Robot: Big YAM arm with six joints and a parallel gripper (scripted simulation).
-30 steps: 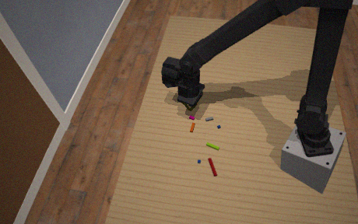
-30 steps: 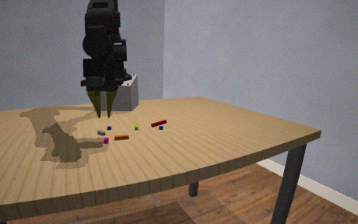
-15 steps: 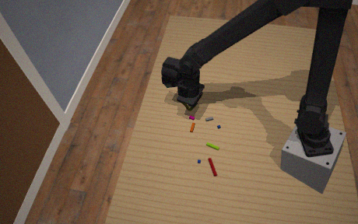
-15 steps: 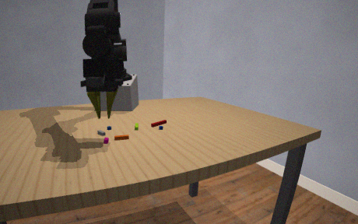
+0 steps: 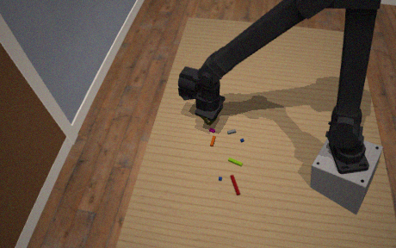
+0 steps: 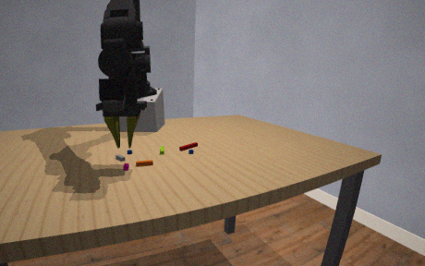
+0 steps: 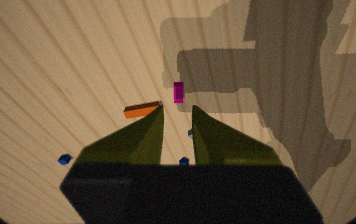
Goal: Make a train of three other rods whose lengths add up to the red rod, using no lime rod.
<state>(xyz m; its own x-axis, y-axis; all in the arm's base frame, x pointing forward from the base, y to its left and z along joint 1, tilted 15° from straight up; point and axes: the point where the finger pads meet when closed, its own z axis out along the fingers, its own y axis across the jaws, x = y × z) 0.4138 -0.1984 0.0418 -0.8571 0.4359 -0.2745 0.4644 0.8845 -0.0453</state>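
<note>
Now: the magenta rod 60 mm below my hand and 10 mm behind it. Also, from my hand: orange rod 60 mm below, 50 mm to the left, 10 mm behind; then lime rod 140 mm to the left, 80 mm behind, 60 mm below; then grey rod 80 mm behind, 60 mm below, 10 mm to the left.
</note>
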